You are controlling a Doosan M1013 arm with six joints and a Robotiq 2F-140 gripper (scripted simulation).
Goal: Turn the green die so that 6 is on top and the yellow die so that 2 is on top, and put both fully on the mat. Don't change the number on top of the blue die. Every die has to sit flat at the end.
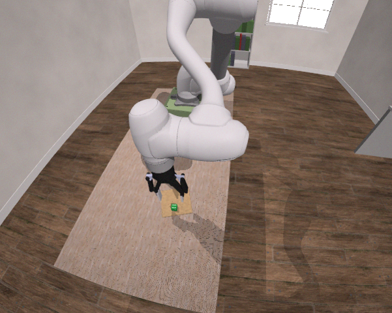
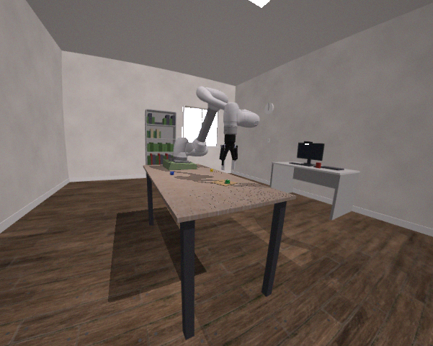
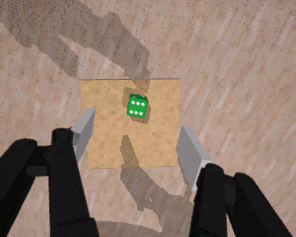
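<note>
Now: the yellow die 480 mm behind my hand, 180 mm to the left of it and 120 mm below it. From my hand the other things lie so: green die: 110 mm below; then tan mat: 130 mm below, 40 mm behind; then blue die: 480 mm behind, 240 mm to the right, 120 mm below.
</note>
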